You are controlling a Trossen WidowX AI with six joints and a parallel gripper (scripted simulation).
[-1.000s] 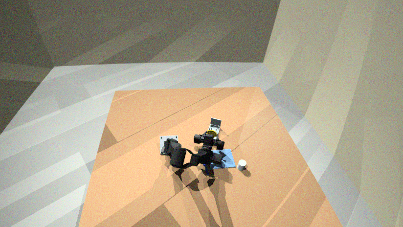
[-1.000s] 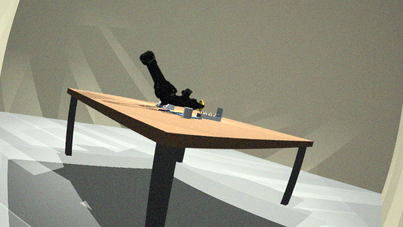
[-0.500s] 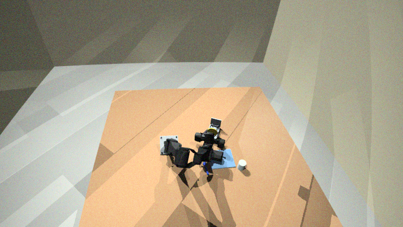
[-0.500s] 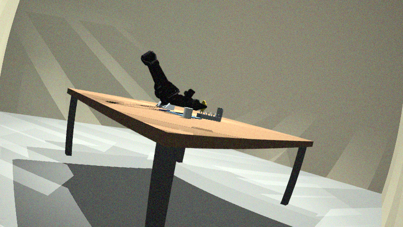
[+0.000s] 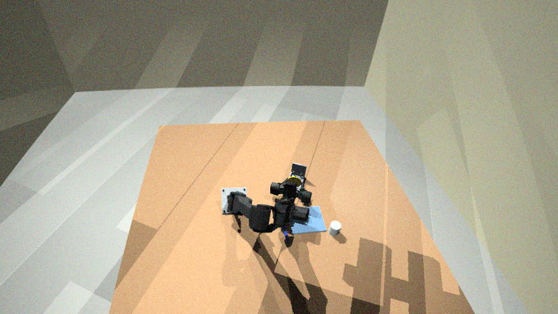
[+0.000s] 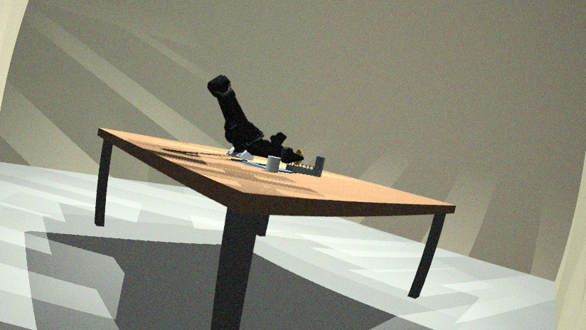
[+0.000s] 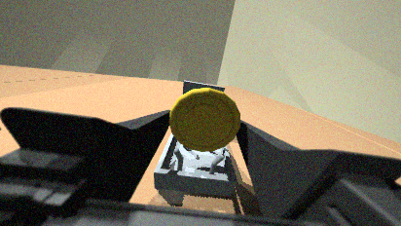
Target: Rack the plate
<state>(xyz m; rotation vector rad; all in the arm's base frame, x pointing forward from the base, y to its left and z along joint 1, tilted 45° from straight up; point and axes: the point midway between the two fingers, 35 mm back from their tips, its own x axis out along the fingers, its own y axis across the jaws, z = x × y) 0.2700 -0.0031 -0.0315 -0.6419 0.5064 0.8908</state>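
Now: gripper tip 10 mm short of the grey dish rack, 20 mm to the right of it and 40 mm above it. The rest, counted from my gripper tip: blue spoon: 110 mm behind, 220 mm to the right, 60 mm below; light blue mat: 190 mm to the right, 60 mm below; yellow plate: 10 mm to the right.
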